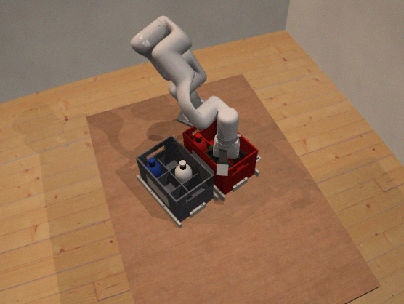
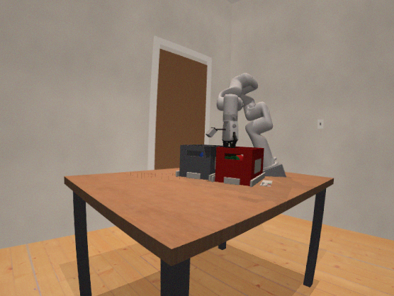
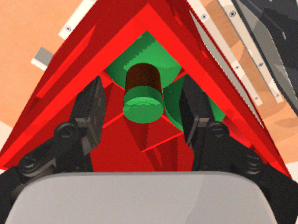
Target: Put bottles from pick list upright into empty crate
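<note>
Right now my hand is 80 mm past the green bottle, 70 mm above it and 30 mm to the left of it. Round my hand: white bottle: 170 mm to the right, 70 mm below, 50 mm behind; red bottle: 160 mm behind, 70 mm below, 60 mm to the right; red crate: 100 mm behind, 70 mm below, 10 mm to the left.
</note>
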